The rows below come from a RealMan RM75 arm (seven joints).
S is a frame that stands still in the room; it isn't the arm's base.
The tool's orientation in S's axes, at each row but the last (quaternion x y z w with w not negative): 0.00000 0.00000 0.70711 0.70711; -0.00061 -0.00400 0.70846 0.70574; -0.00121 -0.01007 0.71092 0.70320; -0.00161 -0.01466 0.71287 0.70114; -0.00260 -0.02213 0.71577 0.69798; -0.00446 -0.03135 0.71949 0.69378
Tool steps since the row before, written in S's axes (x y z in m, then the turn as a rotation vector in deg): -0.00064 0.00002 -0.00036 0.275 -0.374 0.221; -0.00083 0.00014 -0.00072 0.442 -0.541 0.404; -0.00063 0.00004 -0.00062 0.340 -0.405 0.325; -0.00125 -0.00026 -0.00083 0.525 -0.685 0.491; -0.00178 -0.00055 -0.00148 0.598 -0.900 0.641; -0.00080 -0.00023 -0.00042 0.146 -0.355 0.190
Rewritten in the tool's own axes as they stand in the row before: 0.00002 0.00064 -0.00036 -0.374 -0.275 0.221; 0.00014 0.00083 -0.00072 -0.541 -0.443 0.404; 0.00004 0.00064 -0.00061 -0.405 -0.341 0.325; -0.00025 0.00127 -0.00080 -0.685 -0.525 0.492; -0.00054 0.00184 -0.00140 -0.897 -0.598 0.645; -0.00022 0.00083 -0.00037 -0.353 -0.143 0.196
